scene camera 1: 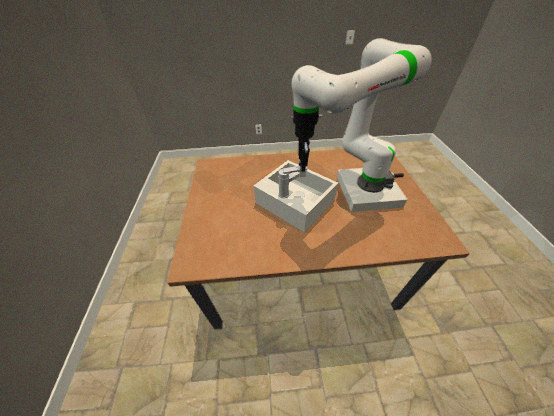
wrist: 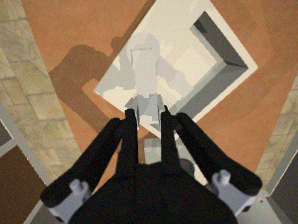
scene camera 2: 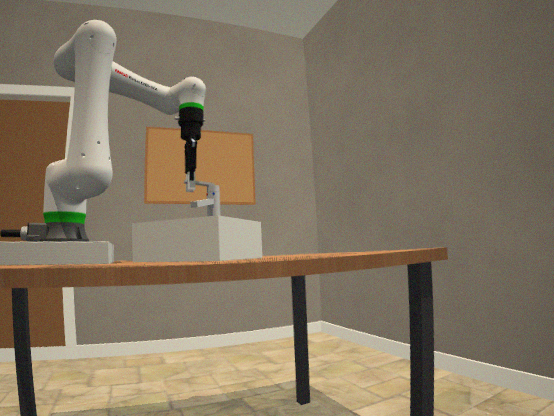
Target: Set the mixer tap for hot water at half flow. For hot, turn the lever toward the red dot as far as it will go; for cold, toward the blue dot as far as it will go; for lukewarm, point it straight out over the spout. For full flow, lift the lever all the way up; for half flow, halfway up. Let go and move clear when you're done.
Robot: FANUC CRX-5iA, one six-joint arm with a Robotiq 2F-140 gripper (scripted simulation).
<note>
I see my gripper, a white sink block and a lever.
My gripper is seen too in the wrist view.
</note>
